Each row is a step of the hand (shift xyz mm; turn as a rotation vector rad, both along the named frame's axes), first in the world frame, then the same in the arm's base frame.
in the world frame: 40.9 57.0 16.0 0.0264 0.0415 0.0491
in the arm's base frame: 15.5 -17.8 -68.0 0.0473 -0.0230 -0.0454
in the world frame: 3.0 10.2 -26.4 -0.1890 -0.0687 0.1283
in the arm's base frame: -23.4 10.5 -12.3 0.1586 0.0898 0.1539
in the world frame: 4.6 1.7 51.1 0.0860 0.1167 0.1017
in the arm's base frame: 46.9 -20.8 0.0 0.0957 -0.0621 -0.1354
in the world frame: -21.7 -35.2 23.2 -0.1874 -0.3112 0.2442
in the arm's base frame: 20.4 -3.4 42.7 0.2157 -0.0473 0.3779
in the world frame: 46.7 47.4 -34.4 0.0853 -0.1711 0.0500
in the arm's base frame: -35.3 -9.2 -65.4 -0.0131 -0.1575 0.1187
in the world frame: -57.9 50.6 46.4 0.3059 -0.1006 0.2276
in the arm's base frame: 70.3 53.4 -16.4 0.1063 -0.3786 -0.0298
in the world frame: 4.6 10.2 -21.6 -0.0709 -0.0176 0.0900
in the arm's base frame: -19.4 7.5 -12.6 0.1004 0.0225 0.0533
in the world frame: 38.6 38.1 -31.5 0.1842 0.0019 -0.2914
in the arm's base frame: -32.3 -7.0 -53.3 -0.3241 -0.0560 -0.1032
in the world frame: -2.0 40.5 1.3 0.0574 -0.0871 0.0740
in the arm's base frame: 10.3 17.3 -35.2 0.0349 -0.1088 0.0576
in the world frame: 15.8 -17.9 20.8 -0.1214 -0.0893 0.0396
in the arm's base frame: 11.3 -27.7 10.4 0.0523 0.0545 0.1363
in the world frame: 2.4 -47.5 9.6 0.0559 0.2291 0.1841
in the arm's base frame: -1.7 -24.1 42.1 0.2050 -0.0204 -0.2169
